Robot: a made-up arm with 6 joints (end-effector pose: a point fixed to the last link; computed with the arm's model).
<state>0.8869 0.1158 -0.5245 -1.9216 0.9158 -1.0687</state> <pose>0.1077 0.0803 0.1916 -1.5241 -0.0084 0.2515</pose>
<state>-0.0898 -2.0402 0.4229 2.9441 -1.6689 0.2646</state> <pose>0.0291 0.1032 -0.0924 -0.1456 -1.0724 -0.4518</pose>
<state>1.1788 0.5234 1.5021 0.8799 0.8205 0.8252</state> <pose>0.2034 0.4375 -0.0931 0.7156 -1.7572 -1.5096</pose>
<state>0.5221 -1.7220 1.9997 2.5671 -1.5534 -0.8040</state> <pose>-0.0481 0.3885 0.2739 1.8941 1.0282 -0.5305</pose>
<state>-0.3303 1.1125 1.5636 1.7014 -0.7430 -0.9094</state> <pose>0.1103 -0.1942 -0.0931 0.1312 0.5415 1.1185</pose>
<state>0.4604 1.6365 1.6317 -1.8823 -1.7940 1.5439</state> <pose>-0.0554 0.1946 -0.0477 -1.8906 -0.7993 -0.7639</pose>
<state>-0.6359 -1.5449 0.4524 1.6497 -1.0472 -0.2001</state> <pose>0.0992 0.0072 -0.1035 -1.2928 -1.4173 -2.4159</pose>
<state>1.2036 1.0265 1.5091 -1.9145 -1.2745 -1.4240</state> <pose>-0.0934 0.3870 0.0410 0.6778 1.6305 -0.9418</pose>
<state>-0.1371 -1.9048 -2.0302 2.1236 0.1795 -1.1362</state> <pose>-0.0450 -0.0206 0.2753 0.7250 2.4304 0.1854</pose>
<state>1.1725 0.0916 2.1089 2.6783 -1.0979 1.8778</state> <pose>0.1802 0.5051 0.1608 -1.9981 0.0568 -0.9578</pose>
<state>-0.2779 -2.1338 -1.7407 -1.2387 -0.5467 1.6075</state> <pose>0.1428 0.0887 0.3225 -0.4981 -0.8028 2.5758</pose>
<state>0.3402 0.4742 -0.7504 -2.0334 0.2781 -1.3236</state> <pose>0.1333 0.1015 0.2602 -2.0337 1.4665 -0.1769</pose>
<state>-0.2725 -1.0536 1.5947 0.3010 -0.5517 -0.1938</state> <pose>0.3511 0.2081 -0.0159 0.6784 -1.2364 1.5322</pose>
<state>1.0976 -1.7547 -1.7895 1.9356 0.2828 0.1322</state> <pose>0.0086 0.0576 0.0458 1.1867 1.2652 1.1487</pose>
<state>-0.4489 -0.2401 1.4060 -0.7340 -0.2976 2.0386</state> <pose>0.1762 -0.1325 0.0054 0.7070 2.6927 -0.3273</pose>
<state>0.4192 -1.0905 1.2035 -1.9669 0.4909 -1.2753</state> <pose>0.1020 0.2314 -0.0909 0.2746 -0.2606 -1.1266</pose>
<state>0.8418 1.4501 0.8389 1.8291 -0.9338 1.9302</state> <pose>-0.0349 0.3272 -0.0971 1.5167 -1.0297 -1.8131</pose>
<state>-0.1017 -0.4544 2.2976 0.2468 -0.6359 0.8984</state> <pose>0.4135 0.1123 0.0887 0.9769 -2.7579 0.7826</pose>
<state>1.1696 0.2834 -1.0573 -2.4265 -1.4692 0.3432</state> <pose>0.1508 0.1571 0.2713 -0.9145 0.9901 1.0993</pose>
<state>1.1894 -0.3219 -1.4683 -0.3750 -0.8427 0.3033</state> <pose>0.1537 0.0748 0.0837 0.5415 1.4742 1.4519</pose>
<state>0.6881 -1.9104 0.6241 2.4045 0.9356 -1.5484</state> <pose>-0.0844 0.3346 0.0146 -0.2909 0.0032 -2.3800</pose>
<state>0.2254 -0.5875 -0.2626 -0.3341 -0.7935 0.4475</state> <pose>0.0579 -0.0040 -0.0320 0.4679 0.1497 0.6706</pose>
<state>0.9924 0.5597 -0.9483 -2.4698 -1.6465 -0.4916</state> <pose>0.1547 0.2032 0.2903 -1.2580 2.2201 0.2373</pose>
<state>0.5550 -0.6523 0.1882 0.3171 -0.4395 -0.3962</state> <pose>0.0761 0.2351 -0.1427 1.0844 0.1923 1.2960</pose>
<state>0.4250 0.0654 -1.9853 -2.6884 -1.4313 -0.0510</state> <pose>0.2910 0.2002 0.2537 -1.9177 1.6002 1.2684</pose>
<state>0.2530 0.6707 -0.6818 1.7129 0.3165 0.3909</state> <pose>0.0063 0.2959 0.0953 0.9770 0.2332 -1.5634</pose>
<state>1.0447 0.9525 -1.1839 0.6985 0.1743 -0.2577</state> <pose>-0.0051 0.1776 0.2768 0.9706 2.0937 -0.4342</pose>
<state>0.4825 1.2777 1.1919 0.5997 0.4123 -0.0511</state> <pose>-0.0019 0.0557 -0.1890 -0.2083 -0.6899 -0.6120</pose>
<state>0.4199 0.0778 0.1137 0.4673 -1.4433 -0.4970</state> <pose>-0.0378 0.1142 -0.0873 1.5669 1.1872 1.3574</pose>
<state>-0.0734 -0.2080 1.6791 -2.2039 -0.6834 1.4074</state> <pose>0.1330 0.0990 -0.1009 -1.9377 -1.8740 -0.9835</pose>
